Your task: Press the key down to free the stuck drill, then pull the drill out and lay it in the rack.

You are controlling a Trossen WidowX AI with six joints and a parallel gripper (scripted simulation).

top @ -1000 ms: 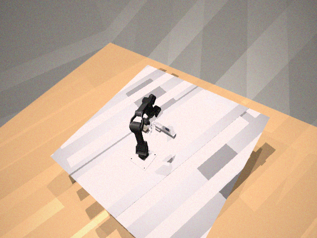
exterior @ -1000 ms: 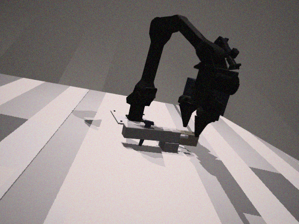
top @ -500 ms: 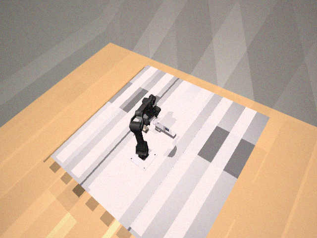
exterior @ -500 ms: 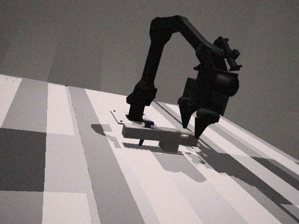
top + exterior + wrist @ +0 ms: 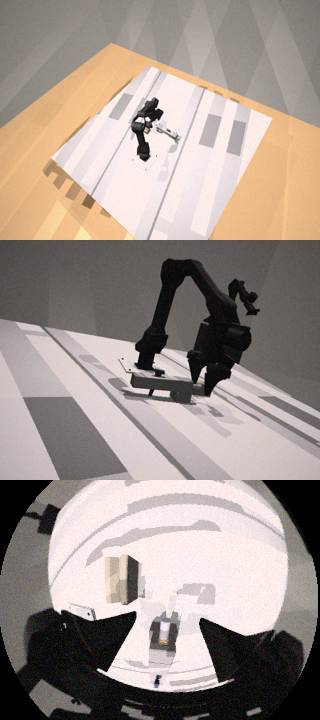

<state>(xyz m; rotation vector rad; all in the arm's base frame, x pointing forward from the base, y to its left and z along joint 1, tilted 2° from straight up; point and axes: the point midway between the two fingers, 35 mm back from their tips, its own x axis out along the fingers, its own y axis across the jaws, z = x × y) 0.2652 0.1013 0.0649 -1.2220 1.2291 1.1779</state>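
Right now the drill is 6 cm to the right of my gripper tip and 1 cm above it. The rest, counted from my gripper tip: dark blue key 15 cm to the right, 1 cm behind, 1 cm above; then grey block 12 cm to the right; then rack 8 cm behind, 5 cm to the left, 2 cm below.
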